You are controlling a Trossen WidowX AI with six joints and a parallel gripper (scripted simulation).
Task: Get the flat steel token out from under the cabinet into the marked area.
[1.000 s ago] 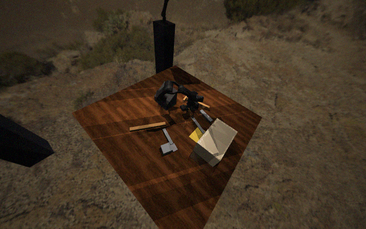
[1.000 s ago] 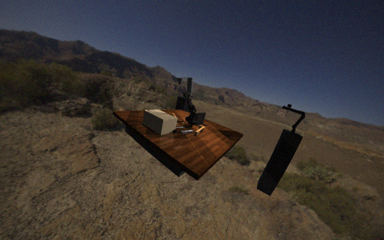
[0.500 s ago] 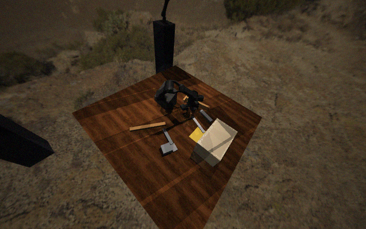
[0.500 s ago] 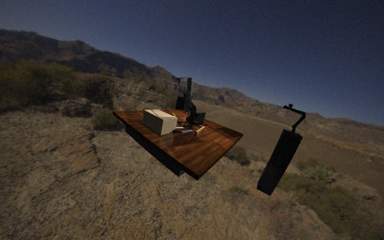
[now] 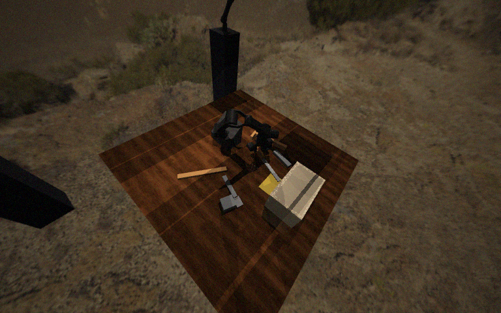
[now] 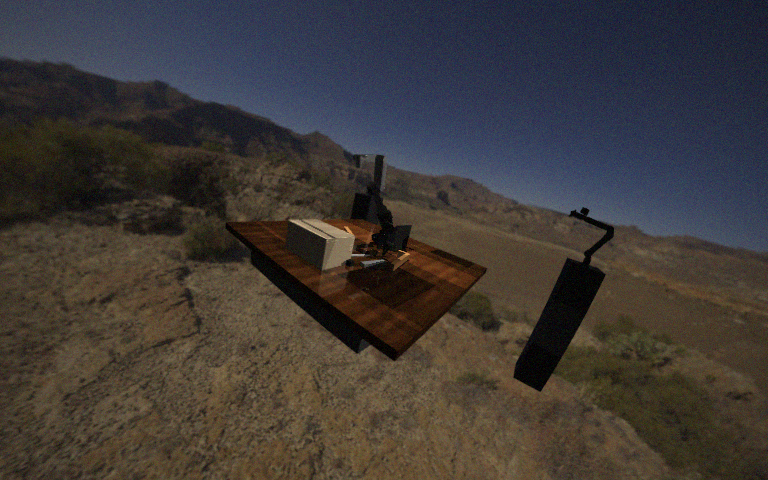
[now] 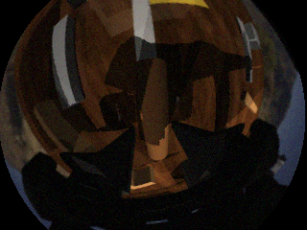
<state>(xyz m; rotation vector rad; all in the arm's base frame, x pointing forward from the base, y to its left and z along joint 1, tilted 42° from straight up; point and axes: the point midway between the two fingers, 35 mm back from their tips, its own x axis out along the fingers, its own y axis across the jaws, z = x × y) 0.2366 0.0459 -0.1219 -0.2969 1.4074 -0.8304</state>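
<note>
The grey bar is 16 cm ahead of my gripper tip and 8 cm to the left of it. The rest, counted from my gripper tip: steel token 35 cm ahead, 17 cm to the right, 1 cm below; then wooden stick 40 cm to the right, 14 cm behind; then grey scraper 37 cm to the right, 10 cm ahead.
</note>
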